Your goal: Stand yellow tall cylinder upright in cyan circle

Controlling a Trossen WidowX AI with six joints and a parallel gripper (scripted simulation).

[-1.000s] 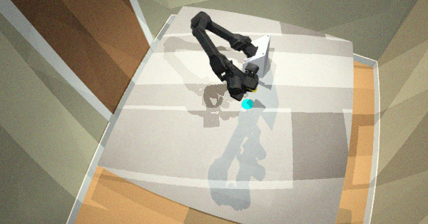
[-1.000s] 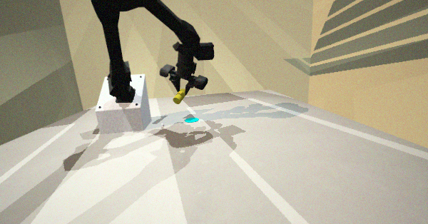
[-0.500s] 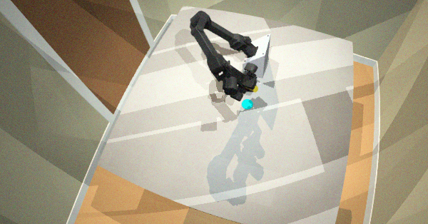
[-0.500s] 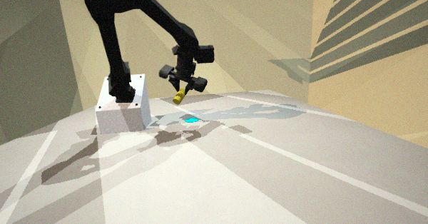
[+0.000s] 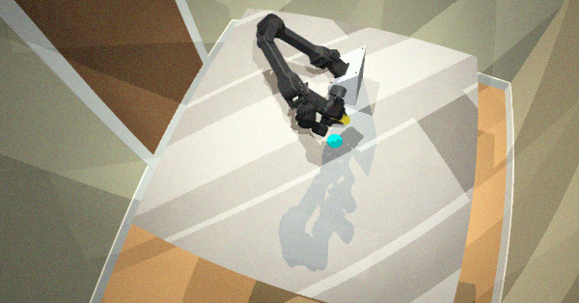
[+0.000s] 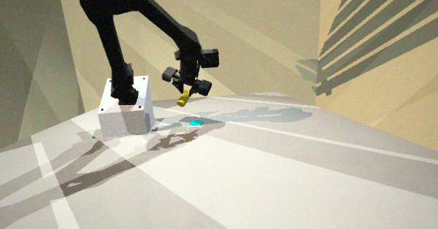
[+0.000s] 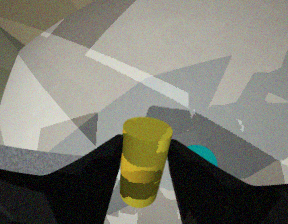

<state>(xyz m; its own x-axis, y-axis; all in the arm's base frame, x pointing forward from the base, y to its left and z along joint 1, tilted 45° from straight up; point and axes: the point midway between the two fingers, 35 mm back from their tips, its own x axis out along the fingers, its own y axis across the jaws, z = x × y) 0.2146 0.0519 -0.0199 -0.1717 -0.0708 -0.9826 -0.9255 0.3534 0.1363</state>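
The cyan circle lies 3 cm ahead of my gripper tip, 2 cm to the right of it and 12 cm below it. From my gripper tip the other things lie so: yellow tall cylinder 1 cm behind, 1 cm to the right, 1 cm below.
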